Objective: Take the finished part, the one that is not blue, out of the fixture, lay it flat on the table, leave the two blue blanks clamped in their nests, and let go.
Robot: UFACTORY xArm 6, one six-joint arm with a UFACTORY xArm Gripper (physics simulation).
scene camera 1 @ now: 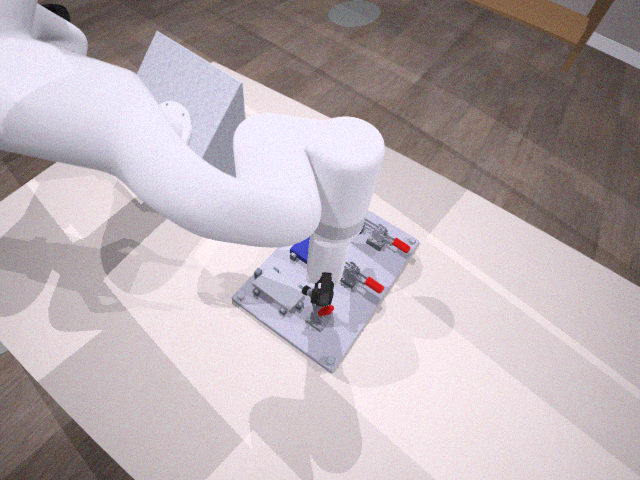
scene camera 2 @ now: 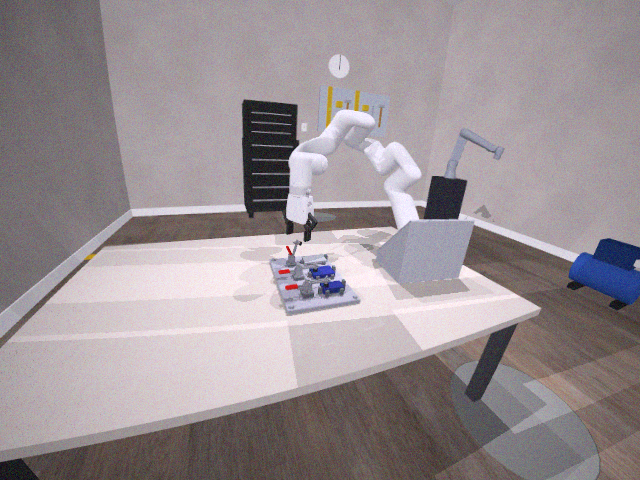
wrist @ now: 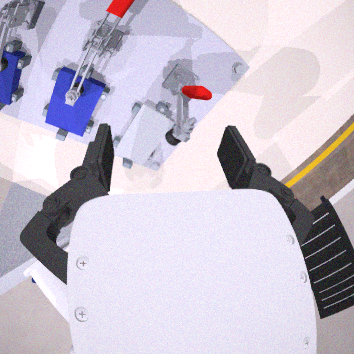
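Pixels of known places: gripper, between the fingertips: [scene camera 1: 322, 276] [scene camera 2: 298, 237] [wrist: 168, 137]; arm's base, origin of its link: [scene camera 2: 412, 238].
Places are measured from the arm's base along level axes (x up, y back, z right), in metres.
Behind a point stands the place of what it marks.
Note:
The finished part, a light grey block [scene camera 1: 279, 290] @[x -0.097, y -0.392, z 0.088 m] [scene camera 2: 313, 259] @[x -0.099, y -0.393, z 0.075 m] [wrist: 145, 132] @[x -0.098, y -0.398, z 0.083 m], sits in the end nest of the fixture plate [scene camera 1: 289, 325] @[x -0.115, y -0.448, z 0.123 m] [scene camera 2: 320, 304] @[x -0.115, y -0.441, z -0.197 m] [wrist: 215, 55] @[x -0.115, y -0.537, z 0.092 m]. Its toggle clamp [scene camera 2: 291, 259] @[x -0.089, y -0.483, z 0.070 m] [wrist: 183, 107] @[x -0.060, y -0.469, z 0.083 m] is open, with the arm raised and the black tip off the part. One blue blank [scene camera 1: 299, 250] @[x -0.094, y -0.365, z -0.003 m] [scene camera 2: 323, 271] @[x -0.094, y -0.385, z -0.036 m] [wrist: 75, 107] @[x -0.094, y -0.387, z -0.018 m] lies in the middle nest under a lowered clamp arm. The other blue blank [scene camera 2: 332, 287] @[x -0.089, y -0.390, z -0.152 m] [wrist: 11, 82] @[x -0.090, y -0.386, z -0.116 m] is in the far nest, also clamped, partly cut off in the wrist view. My gripper [scene camera 1: 323, 297] [scene camera 2: 298, 236] @[x 0.005, y -0.461, z 0.059 m] [wrist: 168, 137] @[x 0.005, y -0.461, z 0.059 m] is open and empty above the finished part and raised clamp.
Red handles [scene camera 1: 373, 284] @[x -0.079, y -0.525, z -0.031 m] [scene camera 1: 400, 244] @[x -0.074, y -0.518, z -0.140 m] of the closed clamps point away from the blanks. The raised clamp's red handle [scene camera 1: 325, 310] @[x -0.043, y -0.492, z 0.084 m] [scene camera 2: 288, 250] @[x -0.051, y -0.495, z 0.071 m] [wrist: 197, 92] @[x -0.038, y -0.495, z 0.073 m] stands close below the gripper. A grey wedge-shaped pedestal [scene camera 1: 191, 87] @[x 0.074, y -0.004, z -0.074 m] [scene camera 2: 429, 253] @[x -0.011, y -0.009, z -0.122 m] stands on the white table [scene camera 1: 516, 361] @[x -0.130, y -0.837, z -0.105 m] [scene camera 2: 180, 361] @[x -0.130, y -0.807, z -0.331 m].

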